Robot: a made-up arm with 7 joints. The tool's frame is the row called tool. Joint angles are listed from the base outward. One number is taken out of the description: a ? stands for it. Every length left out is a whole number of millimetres.
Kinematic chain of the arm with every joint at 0, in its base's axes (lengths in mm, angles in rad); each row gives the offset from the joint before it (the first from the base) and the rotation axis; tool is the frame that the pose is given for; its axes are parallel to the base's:
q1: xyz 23 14 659 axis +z
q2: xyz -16 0 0 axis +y
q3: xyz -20 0 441 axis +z
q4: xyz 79 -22 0 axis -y
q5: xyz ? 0 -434 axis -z
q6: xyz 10 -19 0 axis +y
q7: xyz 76 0 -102 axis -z
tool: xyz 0 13 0
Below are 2 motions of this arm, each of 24 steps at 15 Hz.
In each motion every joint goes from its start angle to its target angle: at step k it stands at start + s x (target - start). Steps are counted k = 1, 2, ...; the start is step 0. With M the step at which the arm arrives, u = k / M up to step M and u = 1 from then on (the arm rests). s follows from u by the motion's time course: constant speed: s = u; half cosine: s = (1 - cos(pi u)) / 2; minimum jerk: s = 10 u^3 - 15 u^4 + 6 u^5.
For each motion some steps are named. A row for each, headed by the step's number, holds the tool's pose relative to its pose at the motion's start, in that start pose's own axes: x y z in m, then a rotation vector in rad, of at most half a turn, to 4 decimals.
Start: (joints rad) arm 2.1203 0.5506 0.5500 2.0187 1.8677 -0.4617 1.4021
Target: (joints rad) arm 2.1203 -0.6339 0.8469 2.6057 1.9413 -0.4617 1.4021
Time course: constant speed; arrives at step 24
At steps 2, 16, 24:
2: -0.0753 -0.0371 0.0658 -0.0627 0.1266 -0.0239
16: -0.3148 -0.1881 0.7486 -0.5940 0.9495 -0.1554
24: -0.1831 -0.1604 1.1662 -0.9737 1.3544 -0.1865

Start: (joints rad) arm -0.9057 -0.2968 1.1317 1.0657 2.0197 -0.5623 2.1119
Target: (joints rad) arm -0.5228 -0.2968 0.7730 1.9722 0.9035 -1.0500 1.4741
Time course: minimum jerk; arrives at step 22
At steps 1, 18, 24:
1: -0.0004 -0.0003 0.0002 -0.0006 0.0010 0.0009
18: -0.3883 -0.0840 0.4080 0.1318 1.4473 0.4368
24: -0.3980 -0.0742 0.4322 0.1806 1.5121 0.4224

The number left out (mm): 102
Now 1 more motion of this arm.
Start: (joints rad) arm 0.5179 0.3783 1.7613 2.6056 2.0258 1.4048 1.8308
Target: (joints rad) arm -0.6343 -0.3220 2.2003 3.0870 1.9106 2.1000 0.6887
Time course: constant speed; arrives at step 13
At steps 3, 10, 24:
3: 0.0329 -0.0720 -0.1506 -0.2675 -0.2725 0.3792
10: 0.3143 -0.1126 -0.2553 -1.0305 -0.6736 0.8292
24: 0.4260 -0.0826 -0.1792 -1.3408 -0.6997 0.8378

